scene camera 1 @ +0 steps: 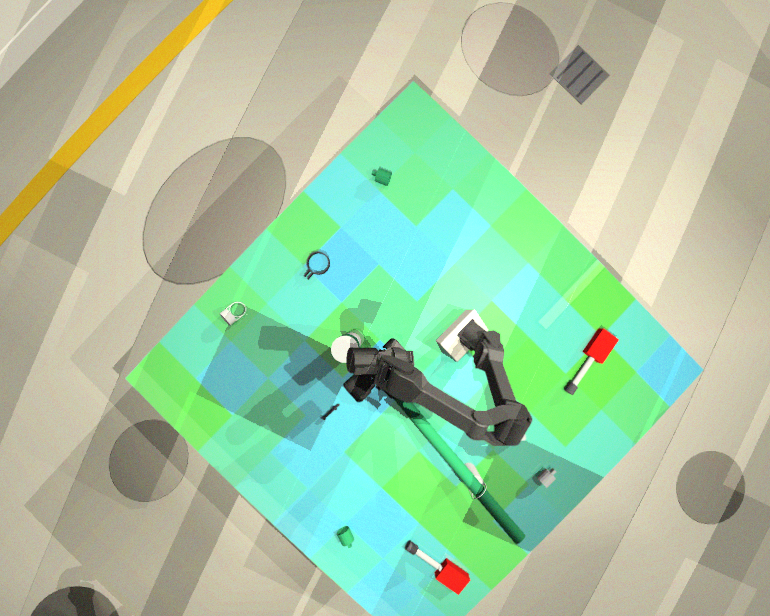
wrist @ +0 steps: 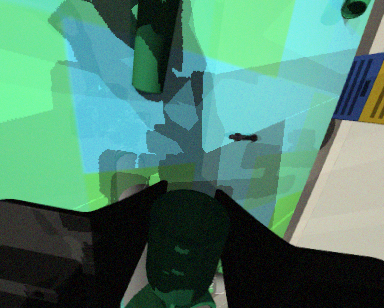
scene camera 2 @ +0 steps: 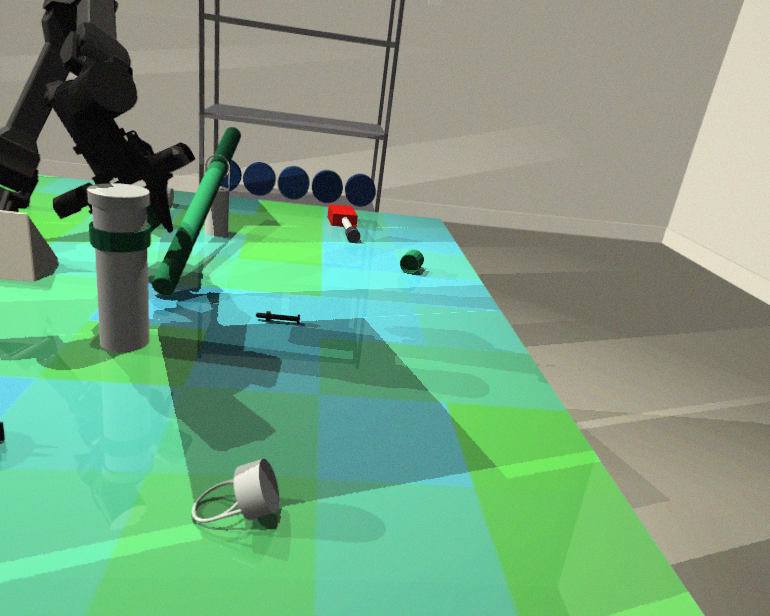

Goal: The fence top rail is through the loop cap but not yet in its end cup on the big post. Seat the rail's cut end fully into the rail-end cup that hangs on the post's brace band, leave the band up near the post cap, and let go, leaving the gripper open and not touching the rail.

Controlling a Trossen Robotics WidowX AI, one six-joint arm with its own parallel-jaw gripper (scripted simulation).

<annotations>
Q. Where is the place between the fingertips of the gripper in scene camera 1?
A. At 365, 375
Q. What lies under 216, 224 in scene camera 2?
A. A small post.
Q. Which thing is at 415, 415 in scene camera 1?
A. A green top rail.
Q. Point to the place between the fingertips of the gripper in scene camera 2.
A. At 158, 237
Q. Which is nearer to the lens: the spare white loop cap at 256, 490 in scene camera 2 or the red mallet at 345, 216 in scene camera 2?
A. The spare white loop cap.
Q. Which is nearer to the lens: the green top rail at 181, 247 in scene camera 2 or the red mallet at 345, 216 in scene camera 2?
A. The green top rail.
</annotations>
